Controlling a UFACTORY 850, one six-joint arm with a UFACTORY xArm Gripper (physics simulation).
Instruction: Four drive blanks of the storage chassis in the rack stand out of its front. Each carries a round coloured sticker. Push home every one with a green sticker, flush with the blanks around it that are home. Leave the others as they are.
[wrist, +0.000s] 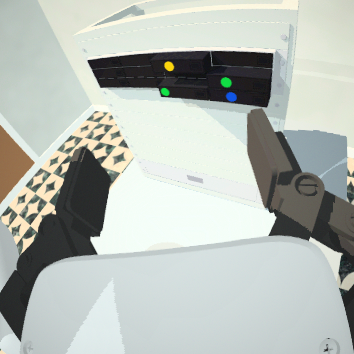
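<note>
The black storage chassis (125, 73) sits across the upper part of the pale rack (175, 35). A blank with a yellow sticker (169, 66) stands out in its top row near the middle. A blank with a green sticker (165, 92) stands out in the bottom row, below the yellow one. At the right, a second blank with a green sticker (226, 82) stands out, directly above a blank with a blue sticker (231, 96) in the bottom row, which also stands out. My gripper (168, 146) is open and empty, its fingers spread wide in front of the rack, lower in the view than the chassis.
The rack's pale front panels (190, 130) run down below the chassis to a base strip (225, 189). Patterned floor (107, 135) shows at the left, and a grey-blue surface (320, 155) lies right of the rack, behind the right finger. A brown panel (12, 160) is at the far left.
</note>
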